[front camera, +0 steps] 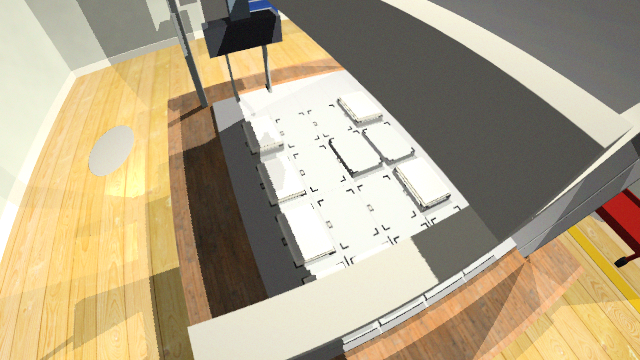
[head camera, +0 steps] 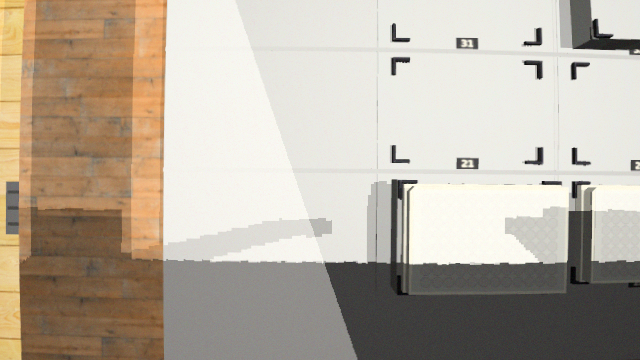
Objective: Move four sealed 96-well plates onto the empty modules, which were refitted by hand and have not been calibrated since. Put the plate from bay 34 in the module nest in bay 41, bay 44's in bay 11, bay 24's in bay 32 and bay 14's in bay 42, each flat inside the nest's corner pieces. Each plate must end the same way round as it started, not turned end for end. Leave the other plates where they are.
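Frame: origin at the robot's base, x ahead, y left, z up, level; millimetres.
Where they show: gripper, fingertip midpoint: (front camera: 253,93); robot's base, link origin: (front camera: 243,130) (head camera: 394,281).
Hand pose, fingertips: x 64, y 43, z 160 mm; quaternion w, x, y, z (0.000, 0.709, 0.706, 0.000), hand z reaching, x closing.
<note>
Each offset is from my fingertips to the centre of the thing. "pt": to the spot under its first point.
My gripper (front camera: 254,96) is open, nothing between its jaws, near the deck's back left in the front view. A white plate {134 mm down, 0 mm ahead, 0 mm left} (front camera: 265,134) (head camera: 487,237) sits flat in bay 11's corner pieces. Another plate {134 mm down, 0 mm ahead, 321 mm left} (front camera: 360,106) sits in bay 41 at the back right. The raised modules in bay 32 {pt 141 mm down, 167 mm ahead, 210 mm left} (front camera: 354,151) (head camera: 581,25) and bay 42 {149 mm down, 167 mm ahead, 321 mm left} (front camera: 387,141) are empty. Bay 44 shows partly, with bare corner pieces. A white edge {pt 131 mm down, 435 mm ahead, 6 mm left} (front camera: 327,271) shows at bay 14; the front beam hides the rest, and most of bays 24 and 34. The head view does not show the gripper.
Plates stand in bay 12 {pt 146 mm down, 171 mm ahead, 9 mm left} (front camera: 283,177) (head camera: 617,237), bay 13 {pt 145 mm down, 333 mm ahead, 4 mm left} (front camera: 306,232) and bay 43 {pt 127 mm down, 334 mm ahead, 312 mm left} (front camera: 422,181). Bays 21 {pt 160 mm down, 0 mm ahead, 108 mm left} (head camera: 467,110) and 31 show bare corner pieces. A pale front beam (front camera: 325,300) and a large dark panel (front camera: 440,90) cross the front view. An upright post (front camera: 187,55) stands at the back left.
</note>
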